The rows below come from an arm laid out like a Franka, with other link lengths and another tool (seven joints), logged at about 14 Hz.
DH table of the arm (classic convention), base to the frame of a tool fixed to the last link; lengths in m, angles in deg. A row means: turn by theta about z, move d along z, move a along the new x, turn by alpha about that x. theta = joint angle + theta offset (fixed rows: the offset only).
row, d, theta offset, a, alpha
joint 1, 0.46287, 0.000, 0.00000, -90.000
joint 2, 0.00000, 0.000, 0.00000, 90.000
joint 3, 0.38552, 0.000, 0.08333, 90.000
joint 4, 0.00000, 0.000, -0.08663, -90.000
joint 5, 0.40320, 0.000, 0.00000, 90.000
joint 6, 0.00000, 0.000, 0.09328, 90.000
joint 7, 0.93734, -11.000, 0.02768, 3.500
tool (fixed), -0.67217, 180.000, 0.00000, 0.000
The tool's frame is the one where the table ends.
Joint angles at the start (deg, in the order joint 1, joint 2, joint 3, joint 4, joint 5, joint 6, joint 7):
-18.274, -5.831, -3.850, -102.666, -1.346, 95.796, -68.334
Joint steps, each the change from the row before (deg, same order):
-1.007, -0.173, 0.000, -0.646, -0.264, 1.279, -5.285
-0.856, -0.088, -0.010, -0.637, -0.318, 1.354, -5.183
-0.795, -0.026, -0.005, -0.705, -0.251, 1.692, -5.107
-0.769, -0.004, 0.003, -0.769, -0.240, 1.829, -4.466
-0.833, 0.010, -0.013, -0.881, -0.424, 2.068, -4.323
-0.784, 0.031, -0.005, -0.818, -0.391, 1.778, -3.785
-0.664, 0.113, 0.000, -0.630, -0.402, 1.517, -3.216
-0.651, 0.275, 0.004, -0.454, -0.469, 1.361, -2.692
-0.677, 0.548, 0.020, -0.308, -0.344, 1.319, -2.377
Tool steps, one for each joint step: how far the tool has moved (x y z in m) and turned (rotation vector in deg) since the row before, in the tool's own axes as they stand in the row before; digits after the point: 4 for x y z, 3 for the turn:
0.0070, -0.0025, 0.0015, 0.813, 0.389, -4.305
0.0062, -0.0020, 0.0022, 0.799, 0.536, -4.353
0.0055, -0.0025, 0.0027, 0.980, 0.563, -4.346
0.0059, -0.0024, 0.0033, 1.000, 0.615, -3.746
0.0079, -0.0020, 0.0042, 1.033, 0.890, -3.566
0.0075, -0.0004, 0.0047, 0.747, 0.842, -3.097
0.0066, -0.0001, 0.0044, 0.557, 0.822, -2.667
0.0072, -0.0001, 0.0050, 0.359, 0.837, -2.194
0.0073, -0.0009, 0.0066, 0.211, 0.668, -1.863

